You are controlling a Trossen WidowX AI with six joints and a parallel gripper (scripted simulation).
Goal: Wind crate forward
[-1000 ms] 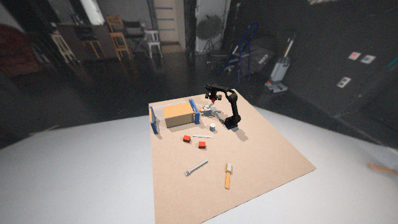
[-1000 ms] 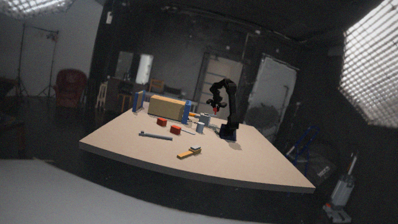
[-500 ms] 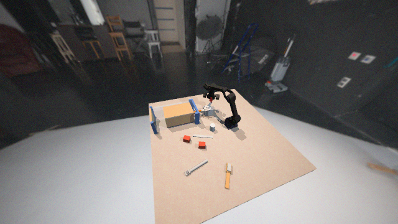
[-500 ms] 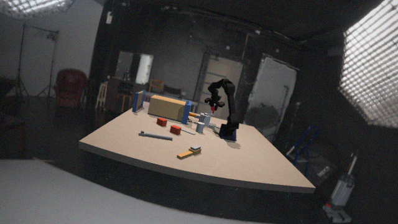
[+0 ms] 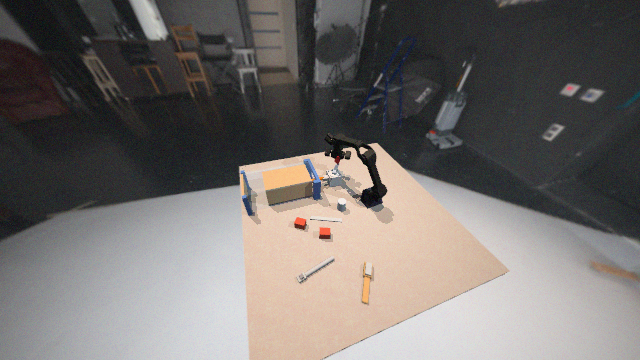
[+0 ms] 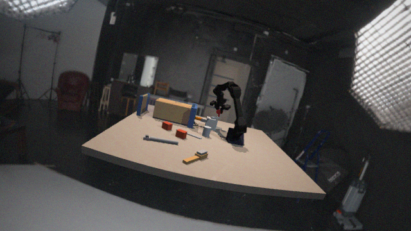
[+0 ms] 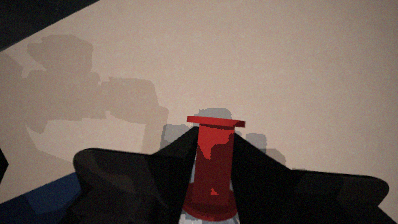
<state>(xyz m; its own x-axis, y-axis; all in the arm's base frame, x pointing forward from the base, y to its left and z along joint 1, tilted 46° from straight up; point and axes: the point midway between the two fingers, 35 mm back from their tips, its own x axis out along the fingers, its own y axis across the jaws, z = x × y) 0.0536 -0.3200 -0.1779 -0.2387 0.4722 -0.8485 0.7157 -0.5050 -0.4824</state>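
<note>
The winch handle lies 4 cm to the left of my gripper tip, 4 cm ahead of it and 3 cm below it. Also, from my gripper tip: grey winch: 10 cm below, 8 cm to the left, 7 cm ahead; red knob: 1 cm to the left, 1 cm ahead; blue steel frame: 24 cm ahead, 6 cm to the left, 3 cm below.
</note>
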